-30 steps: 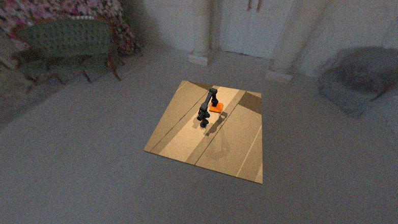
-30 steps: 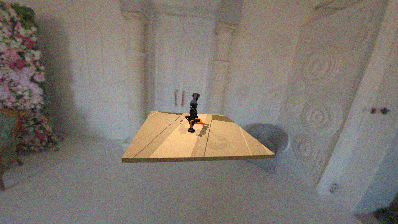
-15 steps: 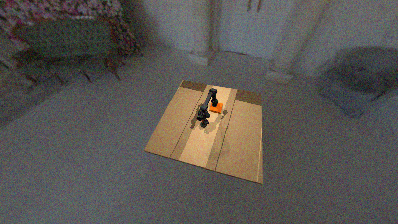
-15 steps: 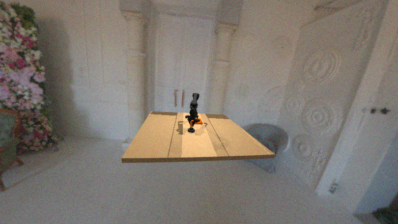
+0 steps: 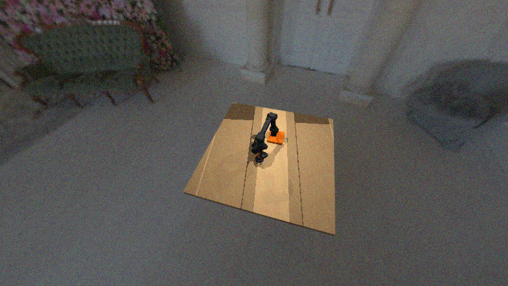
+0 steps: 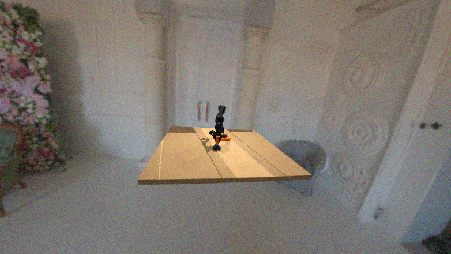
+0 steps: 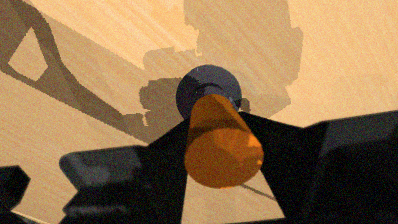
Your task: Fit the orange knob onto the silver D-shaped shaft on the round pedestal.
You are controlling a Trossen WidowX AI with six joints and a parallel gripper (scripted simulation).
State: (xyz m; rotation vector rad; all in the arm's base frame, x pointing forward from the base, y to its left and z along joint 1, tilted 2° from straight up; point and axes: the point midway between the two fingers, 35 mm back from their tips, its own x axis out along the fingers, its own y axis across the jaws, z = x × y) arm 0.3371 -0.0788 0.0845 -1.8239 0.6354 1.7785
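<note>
My gripper tip is 40 mm above the pedestal with D-shaped shaft. From my gripper tip the other things lie so: orange knob 30 mm above.
</note>
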